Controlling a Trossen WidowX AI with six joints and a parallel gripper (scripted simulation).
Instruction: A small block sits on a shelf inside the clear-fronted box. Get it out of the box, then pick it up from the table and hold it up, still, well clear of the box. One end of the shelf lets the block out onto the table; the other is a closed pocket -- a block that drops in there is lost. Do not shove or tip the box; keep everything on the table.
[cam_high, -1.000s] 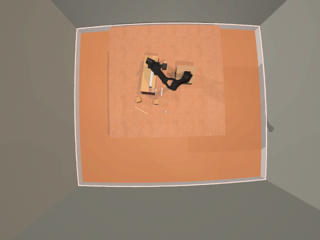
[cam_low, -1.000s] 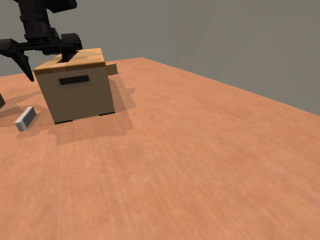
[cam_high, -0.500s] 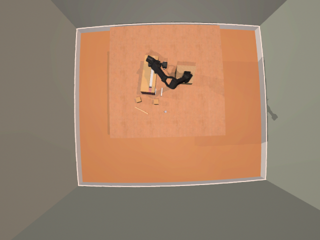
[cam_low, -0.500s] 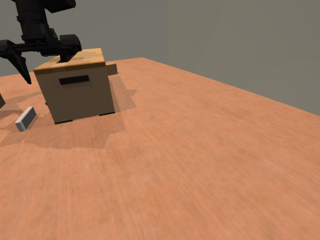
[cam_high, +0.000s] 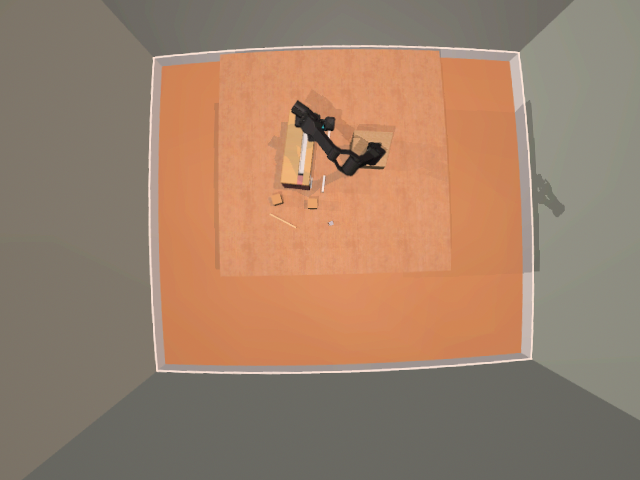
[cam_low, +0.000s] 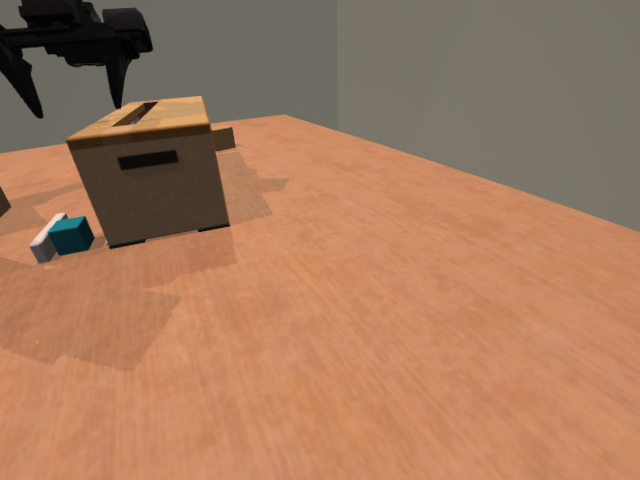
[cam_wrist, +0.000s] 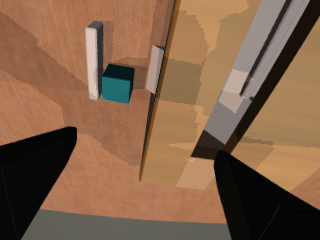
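The teal block is 13 cm below my gripper tip, 5 cm behind it and 4 cm to the right of it. From my gripper tip the other things lie so: thin stick: 48 cm to the left, 17 cm ahead, 14 cm below; tiny grey cube: 49 cm to the left, 14 cm below, 10 cm behind; tan box: 12 cm to the left, 8 cm below, 4 cm ahead.
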